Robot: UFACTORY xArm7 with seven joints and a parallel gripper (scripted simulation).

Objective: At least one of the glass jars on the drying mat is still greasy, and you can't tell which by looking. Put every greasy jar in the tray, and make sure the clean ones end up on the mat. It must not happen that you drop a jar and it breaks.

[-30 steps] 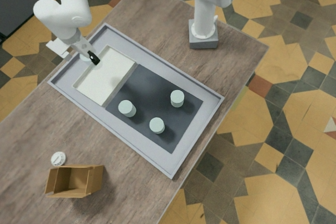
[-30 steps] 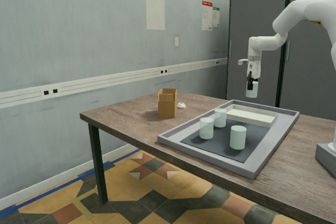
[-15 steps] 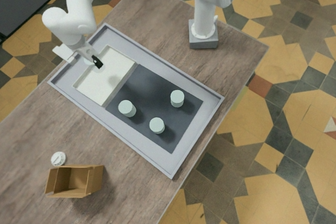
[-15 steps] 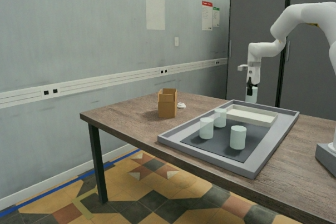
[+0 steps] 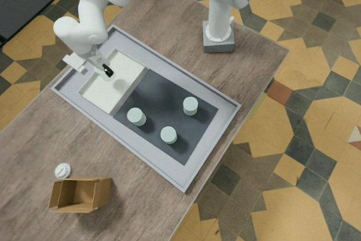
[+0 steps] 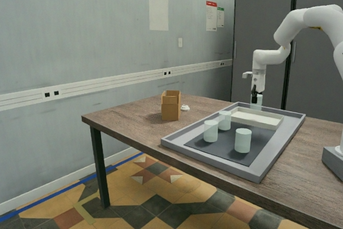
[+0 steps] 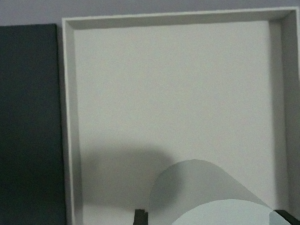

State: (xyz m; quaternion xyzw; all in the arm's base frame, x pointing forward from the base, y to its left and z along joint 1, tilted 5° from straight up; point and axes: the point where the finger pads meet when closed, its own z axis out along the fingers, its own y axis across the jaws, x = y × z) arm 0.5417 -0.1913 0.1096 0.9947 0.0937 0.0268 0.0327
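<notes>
The white tray lies 120 mm below my hand. From my hand the other things lie so: small white round dial (430 mm ahead, 190 mm to the left, 120 mm below); grey rimmed board (50 mm behind, 180 mm to the left, 130 mm below); dark drying mat (70 mm behind, 310 mm to the left, 130 mm below).
</notes>
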